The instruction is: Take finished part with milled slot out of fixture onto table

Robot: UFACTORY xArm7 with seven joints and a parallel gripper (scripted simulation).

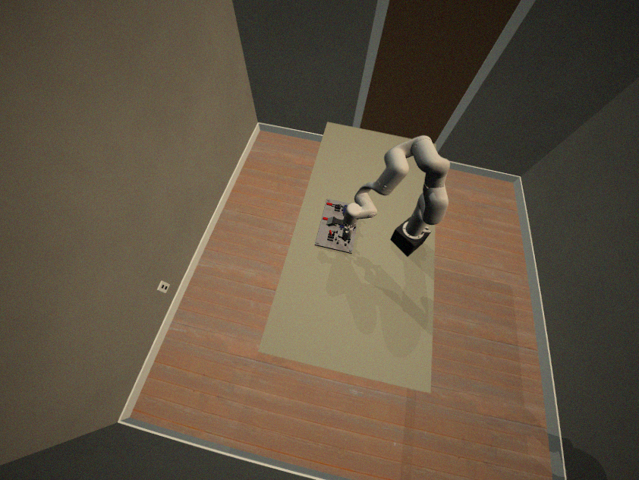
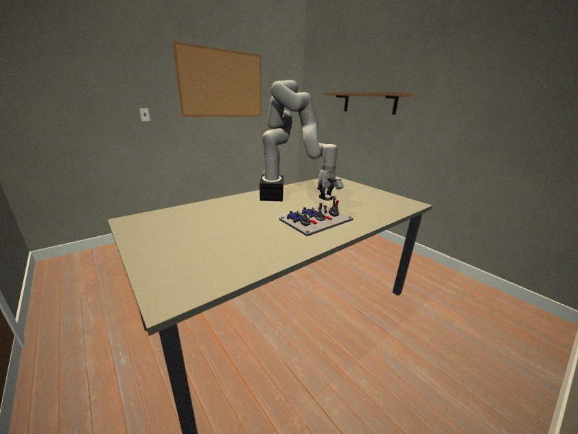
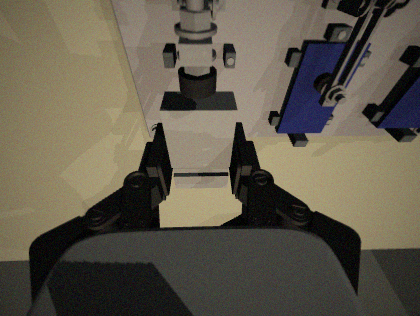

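The blue blank lies 10 mm behind my hand, 110 mm to the right of it and 90 mm below it. Also, from my hand: grey fixture plate: 40 mm ahead, 110 mm to the right, 100 mm below; finished part: 10 mm behind, 10 mm below.
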